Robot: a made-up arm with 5 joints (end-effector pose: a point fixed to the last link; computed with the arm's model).
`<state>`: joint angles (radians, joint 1 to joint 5).
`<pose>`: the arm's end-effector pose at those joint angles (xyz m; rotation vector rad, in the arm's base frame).
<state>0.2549 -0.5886 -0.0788 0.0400 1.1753</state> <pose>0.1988 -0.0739 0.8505 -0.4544 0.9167 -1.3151</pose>
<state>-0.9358 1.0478 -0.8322 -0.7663 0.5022</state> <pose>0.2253 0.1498 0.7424 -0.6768 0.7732 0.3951</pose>
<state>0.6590 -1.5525 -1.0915 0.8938 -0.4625</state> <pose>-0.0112 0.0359 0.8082 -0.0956 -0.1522 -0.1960</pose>
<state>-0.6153 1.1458 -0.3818 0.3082 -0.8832</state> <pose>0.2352 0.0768 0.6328 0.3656 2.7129 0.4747</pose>
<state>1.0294 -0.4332 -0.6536 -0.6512 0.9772</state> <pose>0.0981 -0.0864 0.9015 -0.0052 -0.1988 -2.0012</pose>
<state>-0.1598 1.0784 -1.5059 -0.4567 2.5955</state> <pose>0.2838 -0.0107 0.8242 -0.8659 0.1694 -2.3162</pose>
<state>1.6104 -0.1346 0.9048 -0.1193 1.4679</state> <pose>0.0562 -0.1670 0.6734 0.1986 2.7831 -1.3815</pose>
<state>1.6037 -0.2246 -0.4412 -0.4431 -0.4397</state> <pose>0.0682 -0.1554 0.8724 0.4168 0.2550 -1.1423</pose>
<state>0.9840 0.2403 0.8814 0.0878 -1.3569</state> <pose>0.1405 -0.1274 0.6389 2.5648 1.0854 0.0943</pose>
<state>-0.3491 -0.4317 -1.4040 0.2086 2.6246</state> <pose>0.0685 -0.0485 0.9074 0.0703 -0.0059 -2.2748</pose>
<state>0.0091 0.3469 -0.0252 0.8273 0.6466</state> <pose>0.2507 -0.0409 0.6972 -0.8574 2.5983 -0.1886</pose>
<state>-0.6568 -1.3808 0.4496 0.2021 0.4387</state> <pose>0.1536 0.0154 0.8372 -0.4392 0.7199 0.2050</pose>
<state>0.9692 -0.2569 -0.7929 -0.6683 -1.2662</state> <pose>0.1138 -0.0851 0.9020 -0.1329 -0.0647 0.2965</pose>
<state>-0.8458 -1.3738 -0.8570 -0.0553 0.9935</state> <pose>0.0247 -0.1120 0.8433 0.5694 -0.4339 -0.1413</pose>
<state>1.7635 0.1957 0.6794 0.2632 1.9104</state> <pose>0.0348 -0.1574 0.6543 0.2174 -2.9549 0.6280</pose>
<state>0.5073 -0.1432 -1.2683 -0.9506 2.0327</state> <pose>0.0847 -0.0498 0.9018 0.7163 -0.7496 -2.3710</pose>
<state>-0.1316 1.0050 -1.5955 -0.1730 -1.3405</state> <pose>0.2779 -0.0053 0.8373 0.5008 0.7251 1.3852</pose>
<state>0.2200 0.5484 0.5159 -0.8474 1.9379</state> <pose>0.2345 -0.0795 0.6658 -1.5699 1.3544 -1.4688</pose>
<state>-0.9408 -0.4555 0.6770 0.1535 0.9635</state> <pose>0.1853 0.0920 0.7263 -1.5852 1.1284 -0.0150</pose>
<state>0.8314 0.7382 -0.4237 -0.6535 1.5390</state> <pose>0.2121 -0.1976 0.7402 -0.5294 1.4335 -2.0007</pose>
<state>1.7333 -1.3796 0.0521 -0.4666 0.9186</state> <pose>0.0636 -0.0287 0.8716 -0.1208 -0.2799 -2.6375</pose>
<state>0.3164 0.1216 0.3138 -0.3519 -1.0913</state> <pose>0.2535 -0.0885 0.7269 1.0922 1.2866 0.5865</pose>
